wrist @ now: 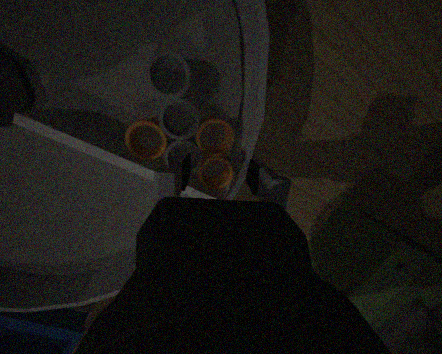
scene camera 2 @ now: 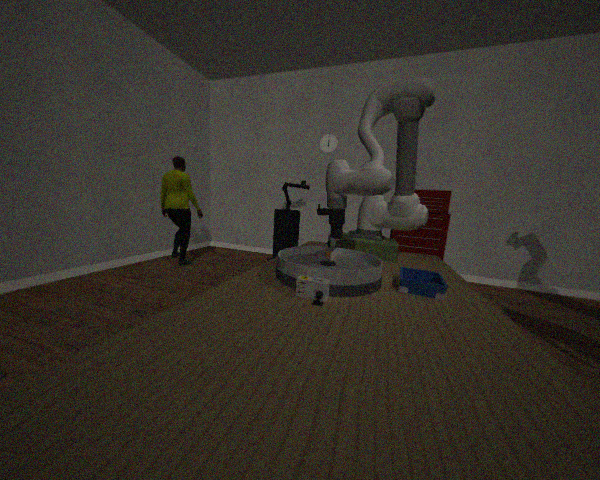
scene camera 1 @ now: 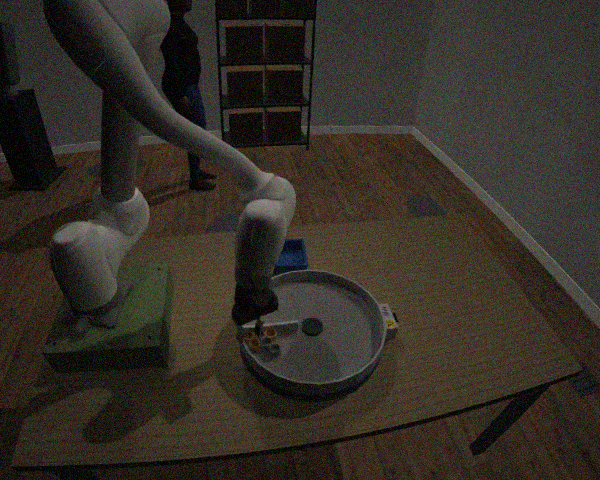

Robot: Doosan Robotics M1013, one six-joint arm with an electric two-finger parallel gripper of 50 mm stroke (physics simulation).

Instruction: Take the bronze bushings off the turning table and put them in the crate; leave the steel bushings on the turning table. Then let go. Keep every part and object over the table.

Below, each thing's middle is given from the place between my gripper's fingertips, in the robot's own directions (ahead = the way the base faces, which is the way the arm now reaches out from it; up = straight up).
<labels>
My hand is 40 cm to the right of the blue crate (scene camera 2: pixel 430 284), 7 cm short of it and 5 cm above it.
</labels>
